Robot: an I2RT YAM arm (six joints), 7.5 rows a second.
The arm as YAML. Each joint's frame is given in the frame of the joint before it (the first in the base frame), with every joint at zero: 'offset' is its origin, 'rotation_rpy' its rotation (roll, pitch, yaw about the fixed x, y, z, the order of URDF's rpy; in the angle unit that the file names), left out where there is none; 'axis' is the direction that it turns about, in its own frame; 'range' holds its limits. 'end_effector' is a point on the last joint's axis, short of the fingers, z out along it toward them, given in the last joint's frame.
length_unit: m
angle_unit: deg
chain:
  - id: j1
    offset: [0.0, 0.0, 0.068]
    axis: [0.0, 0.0, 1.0]
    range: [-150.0, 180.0]
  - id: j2
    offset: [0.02, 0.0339, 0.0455]
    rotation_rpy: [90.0, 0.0, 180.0]
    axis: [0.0, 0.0, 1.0]
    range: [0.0, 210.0]
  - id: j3
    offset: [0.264, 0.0, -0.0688]
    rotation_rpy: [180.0, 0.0, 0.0]
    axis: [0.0, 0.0, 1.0]
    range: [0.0, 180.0]
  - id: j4
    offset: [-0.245, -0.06, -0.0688]
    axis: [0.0, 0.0, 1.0]
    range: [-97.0, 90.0]
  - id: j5
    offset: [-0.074, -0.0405, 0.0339]
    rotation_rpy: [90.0, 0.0, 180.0]
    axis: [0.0, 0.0, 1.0]
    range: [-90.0, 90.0]
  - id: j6
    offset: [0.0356, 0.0, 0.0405]
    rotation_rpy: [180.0, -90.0, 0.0]
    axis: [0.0, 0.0, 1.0]
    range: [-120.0, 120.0]
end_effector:
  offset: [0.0, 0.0, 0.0]
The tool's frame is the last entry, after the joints.
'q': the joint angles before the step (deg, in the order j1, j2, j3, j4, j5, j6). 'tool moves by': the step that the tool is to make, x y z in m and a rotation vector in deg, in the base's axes. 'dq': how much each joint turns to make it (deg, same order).
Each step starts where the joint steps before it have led.
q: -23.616, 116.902, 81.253, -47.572, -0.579, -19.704
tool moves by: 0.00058, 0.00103, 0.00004, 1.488, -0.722, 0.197
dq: 0.021, -0.001, -0.001, 0.067, -1.662, 0.022
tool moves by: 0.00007, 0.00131, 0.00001, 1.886, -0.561, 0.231
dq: 0.001, 0.001, 0.001, -0.240, -1.966, 0.001
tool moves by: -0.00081, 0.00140, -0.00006, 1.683, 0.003, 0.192
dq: 0.000, -0.001, -0.002, -0.678, -1.553, -0.023
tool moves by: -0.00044, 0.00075, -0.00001, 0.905, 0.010, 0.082
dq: 0.000, 0.001, 0.003, -0.373, -0.829, 0.001
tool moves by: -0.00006, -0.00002, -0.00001, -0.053, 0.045, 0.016
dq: 0.000, -0.001, -0.002, -0.022, 0.065, -0.023
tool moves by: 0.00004, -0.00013, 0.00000, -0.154, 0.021, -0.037
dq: -0.001, 0.000, 0.001, 0.044, 0.152, 0.021
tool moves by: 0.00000, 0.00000, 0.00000, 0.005, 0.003, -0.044
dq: 0.000, 0.000, 0.000, 0.000, 0.001, 0.044
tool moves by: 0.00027, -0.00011, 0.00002, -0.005, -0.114, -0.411
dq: 0.001, 0.001, -0.001, 0.154, 0.000, 0.417
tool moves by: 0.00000, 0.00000, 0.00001, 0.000, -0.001, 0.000
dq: 0.000, -0.001, 0.001, -0.001, 0.000, 0.000
